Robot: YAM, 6 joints.
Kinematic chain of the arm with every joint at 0, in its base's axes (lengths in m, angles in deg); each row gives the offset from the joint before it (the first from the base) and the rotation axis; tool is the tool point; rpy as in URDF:
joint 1: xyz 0 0 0.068 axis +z
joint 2: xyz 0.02 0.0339 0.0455 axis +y
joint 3: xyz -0.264 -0.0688 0 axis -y
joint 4: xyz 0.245 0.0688 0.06 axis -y
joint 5: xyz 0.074 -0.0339 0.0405 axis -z
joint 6: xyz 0.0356 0 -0.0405 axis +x
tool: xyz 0 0 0 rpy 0 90 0
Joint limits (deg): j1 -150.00..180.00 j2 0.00..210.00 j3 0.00..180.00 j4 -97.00..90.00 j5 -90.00..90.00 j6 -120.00..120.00
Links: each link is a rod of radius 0.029 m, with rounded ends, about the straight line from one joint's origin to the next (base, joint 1, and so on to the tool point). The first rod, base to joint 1, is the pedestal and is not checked.
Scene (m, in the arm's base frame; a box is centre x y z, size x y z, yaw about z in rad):
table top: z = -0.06
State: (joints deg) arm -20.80 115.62 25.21 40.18 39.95 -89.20
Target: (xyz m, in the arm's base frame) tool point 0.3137 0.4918 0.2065
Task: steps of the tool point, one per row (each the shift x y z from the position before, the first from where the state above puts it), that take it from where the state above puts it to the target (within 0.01 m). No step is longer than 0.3 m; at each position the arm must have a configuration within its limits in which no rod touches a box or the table.
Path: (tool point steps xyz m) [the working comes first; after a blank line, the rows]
Joints at the target: -123.79 0.00 143.21 39.84 21.10 -89.20
Straight joint move there: clear.

1: 0.0362 -0.0923 0.1216
2: -0.0451 -0.0607 0.1627
3: -0.1027 0.0235 0.1632
4: -0.1033 0.1281 0.1197
5: -0.0420 0.2056 0.0402
6: 0.0525 0.2167 -0.0580
7: 0.1324 0.1507 -0.1520
8: 0.1534 0.0329 -0.2192

